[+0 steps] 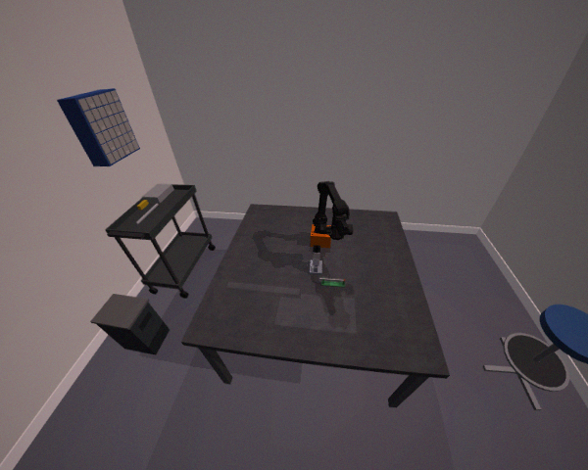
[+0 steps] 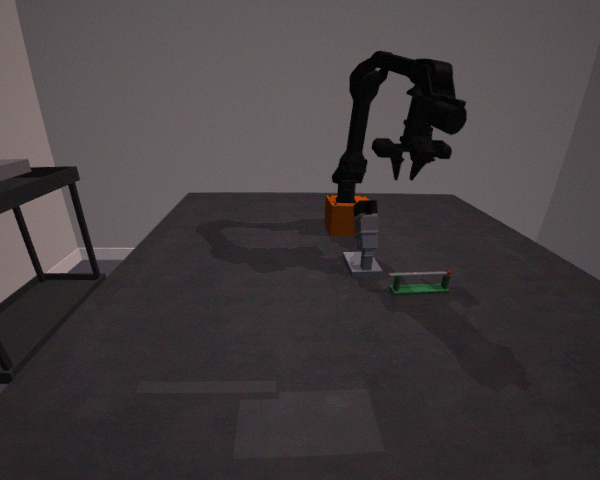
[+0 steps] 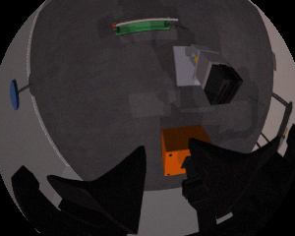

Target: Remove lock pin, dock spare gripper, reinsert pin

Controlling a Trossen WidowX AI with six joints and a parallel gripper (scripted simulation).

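The green cradle lies 20 cm below my gripper tip, 18 cm ahead of it and 3 cm to the left of it. Round my gripper tip: grey mount: 17 cm below, 9 cm to the right, 8 cm ahead; spare gripper: 10 cm to the right, 10 cm below, 7 cm ahead.
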